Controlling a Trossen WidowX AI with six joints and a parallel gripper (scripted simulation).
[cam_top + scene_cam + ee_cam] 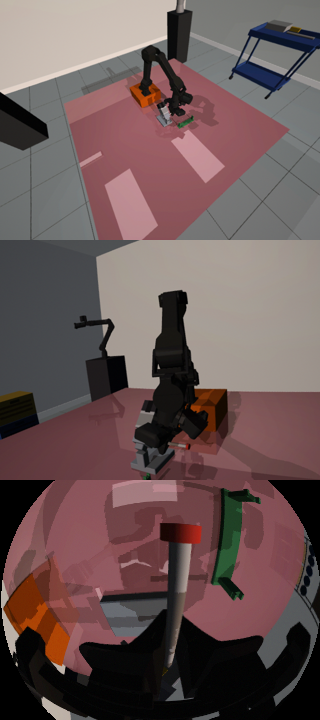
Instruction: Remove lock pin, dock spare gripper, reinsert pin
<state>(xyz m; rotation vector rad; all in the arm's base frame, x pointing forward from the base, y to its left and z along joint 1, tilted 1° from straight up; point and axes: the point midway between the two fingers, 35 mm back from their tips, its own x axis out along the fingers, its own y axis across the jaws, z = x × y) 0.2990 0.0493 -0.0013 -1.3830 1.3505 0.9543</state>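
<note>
My gripper tip is 50 mm to the left of the grey mount and 20 mm past it. The rest, counted from my gripper tip: spare gripper (60 mm above, 50 mm to the right, 40 mm behind); green tray (90 mm ahead, 60 mm to the left, 30 mm below).
</note>
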